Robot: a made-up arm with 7 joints. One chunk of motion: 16 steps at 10 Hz.
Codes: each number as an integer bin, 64 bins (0 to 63) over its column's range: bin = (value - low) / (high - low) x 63, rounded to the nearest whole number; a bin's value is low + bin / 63 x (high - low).
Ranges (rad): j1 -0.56..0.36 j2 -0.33..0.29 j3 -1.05..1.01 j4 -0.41..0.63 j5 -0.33..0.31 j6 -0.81..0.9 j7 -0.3..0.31
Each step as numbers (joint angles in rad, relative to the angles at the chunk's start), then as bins.
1 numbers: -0.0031 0.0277 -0.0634 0.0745 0.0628 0.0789 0.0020
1 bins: 38 36 30 29 39 33 31
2 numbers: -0.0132 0.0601 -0.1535 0.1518 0.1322 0.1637 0.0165
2 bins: 37 40 27 34 45 36 33
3 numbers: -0.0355 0.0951 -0.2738 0.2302 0.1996 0.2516 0.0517
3 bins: 36 43 24 39 52 39 36
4 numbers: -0.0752 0.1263 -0.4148 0.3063 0.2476 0.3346 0.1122
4 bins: 33 46 19 43 57 42 43
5 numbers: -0.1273 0.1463 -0.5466 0.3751 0.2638 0.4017 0.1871
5 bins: 30 48 15 48 58 45 50
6 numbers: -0.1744 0.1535 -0.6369 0.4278 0.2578 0.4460 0.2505
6 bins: 26 49 13 51 58 46 57
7 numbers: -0.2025 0.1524 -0.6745 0.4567 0.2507 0.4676 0.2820
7 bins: 24 49 11 53 57 47 60
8 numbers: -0.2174 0.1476 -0.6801 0.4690 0.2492 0.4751 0.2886
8 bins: 23 49 11 53 57 47 61
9 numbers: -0.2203 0.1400 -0.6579 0.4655 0.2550 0.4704 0.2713
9 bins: 23 48 12 53 58 47 59
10 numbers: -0.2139 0.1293 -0.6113 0.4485 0.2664 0.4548 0.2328
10 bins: 24 47 13 52 59 47 55
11 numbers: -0.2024 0.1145 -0.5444 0.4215 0.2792 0.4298 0.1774
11 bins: 24 45 15 50 60 46 49
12 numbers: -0.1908 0.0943 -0.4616 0.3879 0.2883 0.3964 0.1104
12 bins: 25 43 18 48 61 44 42
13 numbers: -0.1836 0.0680 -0.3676 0.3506 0.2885 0.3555 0.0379
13 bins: 26 40 21 46 61 43 35
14 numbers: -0.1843 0.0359 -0.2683 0.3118 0.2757 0.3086 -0.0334
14 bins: 26 37 24 44 60 41 28
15 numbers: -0.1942 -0.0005 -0.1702 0.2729 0.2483 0.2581 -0.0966
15 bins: 25 33 27 41 57 39 21
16 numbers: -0.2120 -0.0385 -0.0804 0.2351 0.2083 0.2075 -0.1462
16 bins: 24 30 30 39 53 37 16
